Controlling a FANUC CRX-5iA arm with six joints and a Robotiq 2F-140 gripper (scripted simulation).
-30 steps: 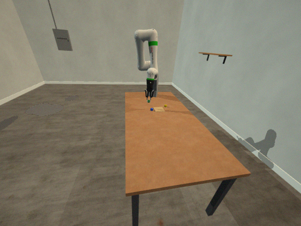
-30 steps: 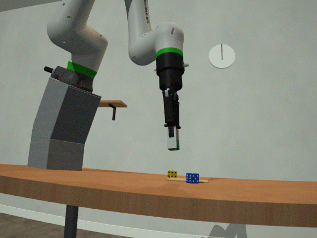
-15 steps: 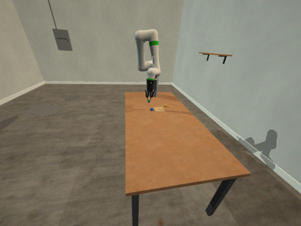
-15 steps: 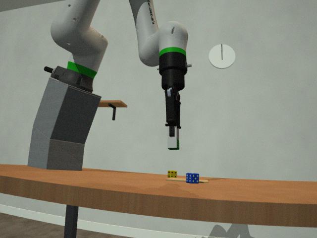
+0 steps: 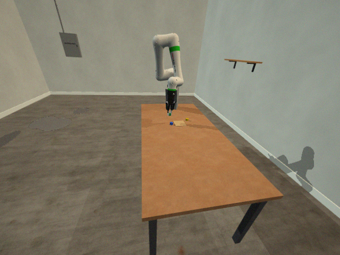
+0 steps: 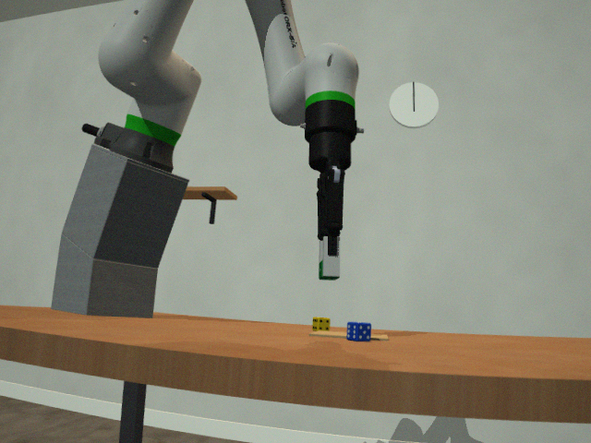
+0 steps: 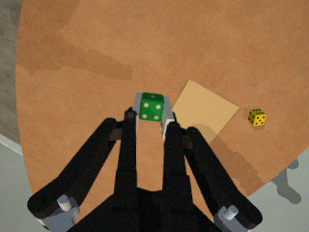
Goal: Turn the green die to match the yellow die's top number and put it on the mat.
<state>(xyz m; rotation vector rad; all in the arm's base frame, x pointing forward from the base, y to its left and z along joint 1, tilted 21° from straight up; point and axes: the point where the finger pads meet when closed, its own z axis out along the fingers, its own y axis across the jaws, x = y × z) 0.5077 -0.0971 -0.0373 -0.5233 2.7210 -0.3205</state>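
Now: the tan mat 30 mm ahead of my hand, 130 mm to the left of it and 130 mm below it. From my hand the other things lie so: blue die (50 mm ahead, 20 mm to the left, 120 mm below); yellow die (60 mm behind, 250 mm to the left, 120 mm below); green die (20 mm below).
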